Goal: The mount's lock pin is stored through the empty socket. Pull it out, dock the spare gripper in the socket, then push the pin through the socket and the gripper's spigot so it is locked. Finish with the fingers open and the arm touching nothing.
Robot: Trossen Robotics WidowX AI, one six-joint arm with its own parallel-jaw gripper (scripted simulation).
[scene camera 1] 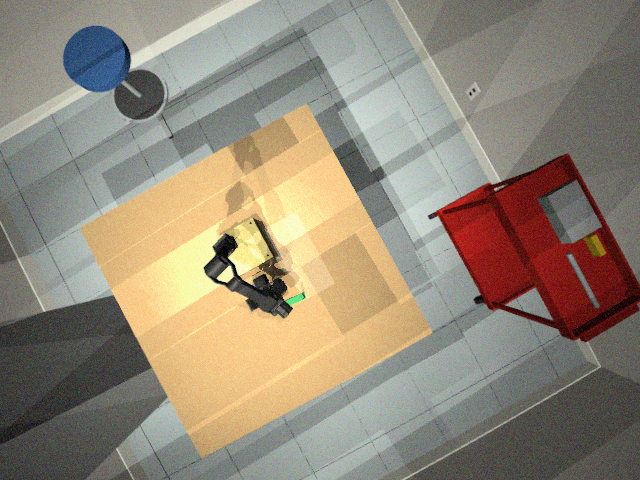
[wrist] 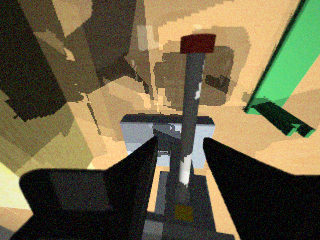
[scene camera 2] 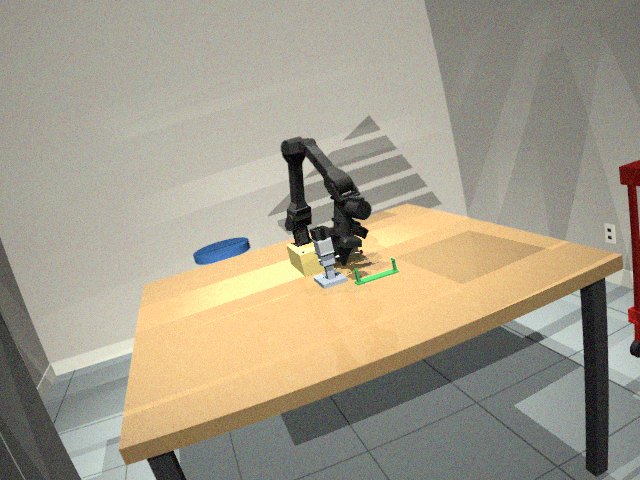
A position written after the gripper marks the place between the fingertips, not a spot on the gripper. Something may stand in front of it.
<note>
In view: the gripper [scene camera 2: 341,263], a lock pin [wrist: 196,46] and a mount [wrist: 136,130].
The gripper also shows in the wrist view [wrist: 180,141].
</note>
